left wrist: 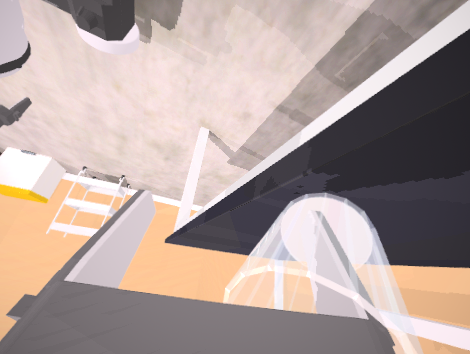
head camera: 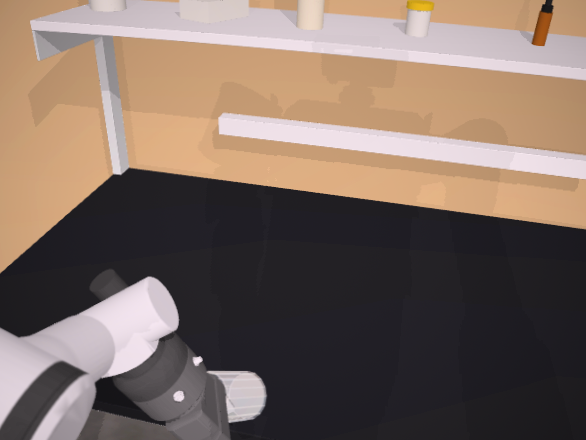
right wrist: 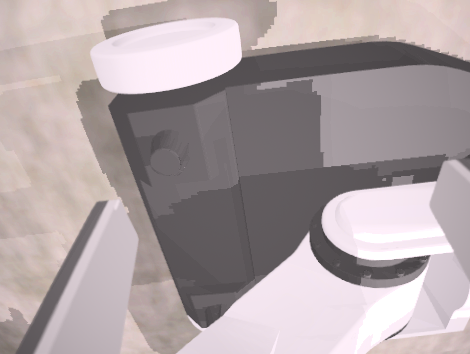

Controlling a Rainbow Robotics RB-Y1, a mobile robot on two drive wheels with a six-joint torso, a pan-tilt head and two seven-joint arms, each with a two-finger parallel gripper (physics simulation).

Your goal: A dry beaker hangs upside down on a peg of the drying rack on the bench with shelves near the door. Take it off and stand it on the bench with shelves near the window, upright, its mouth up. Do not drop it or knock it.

In view: the left gripper [left wrist: 228, 210], the right gripper [right wrist: 281, 201], a clear beaker [head camera: 246, 393] and a bench with shelves [head camera: 352, 311].
The clear beaker is seen too in the left wrist view [left wrist: 327, 238]. The bench with shelves is seen too in the left wrist view [left wrist: 388, 146]. The right wrist view misses the clear beaker: it is out of frame.
